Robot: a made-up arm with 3 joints. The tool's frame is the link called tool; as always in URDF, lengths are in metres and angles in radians.
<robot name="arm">
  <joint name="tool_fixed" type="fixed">
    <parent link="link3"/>
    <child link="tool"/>
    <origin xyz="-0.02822 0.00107 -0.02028" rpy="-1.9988 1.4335 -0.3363"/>
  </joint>
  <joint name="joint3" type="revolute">
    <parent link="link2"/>
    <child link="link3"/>
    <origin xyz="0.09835 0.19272 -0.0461" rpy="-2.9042 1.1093 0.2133"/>
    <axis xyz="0 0 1"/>
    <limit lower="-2.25" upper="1.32" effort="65" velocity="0.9"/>
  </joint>
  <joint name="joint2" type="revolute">
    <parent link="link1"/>
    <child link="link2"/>
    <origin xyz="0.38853 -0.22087 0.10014" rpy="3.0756 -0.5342 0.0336"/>
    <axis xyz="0 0 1"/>
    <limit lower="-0.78" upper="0.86" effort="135" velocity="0.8"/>
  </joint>
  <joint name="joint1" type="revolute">
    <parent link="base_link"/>
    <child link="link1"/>
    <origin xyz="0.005 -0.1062 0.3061" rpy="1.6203 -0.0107 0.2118"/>
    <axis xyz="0 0 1"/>
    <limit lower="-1.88" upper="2.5" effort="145" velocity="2.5"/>
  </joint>
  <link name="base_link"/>
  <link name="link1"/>
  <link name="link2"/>
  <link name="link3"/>
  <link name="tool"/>
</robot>
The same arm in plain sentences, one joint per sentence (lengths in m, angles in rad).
The arm has three revolute joints in a row. What follows holds with every joint at zero, and every direction is one of the base frame's.
Joint 1 is mounted 0.005 m along +x and 0.1062 m along -y and 0.3061 m along +z from the base frame's origin and turns about the direction (0.210508, -0.976338, -0.049502), from -1.88 to 2.5 rad.
Joint 2 is mounted 0.4009 m along +x and 0.0049 m along -y and 0.2214 m along -z from joint 1 and turns about the direction (0.317787, 0.948162, -0.0008), from -0.78 to 0.86 rad.
Joint 3 is mounted 0.0809 m along +x and 0.0759 m along -y and 0.1914 m along -z from joint 2 and turns about the direction (-0.990587, -0.124498, -0.056899), from -2.25 to 1.32 rad.
The tool frame, which is the frame that the pose is given for, is mounted 0.0164 m along +x and 0.0303 m along +y and 0.0047 m along +z from joint 3; its axes are the base frame's turned by roll 0, pitch 0 and yaw 0 rad (as in URDF: about the fixed x, then y, then z).

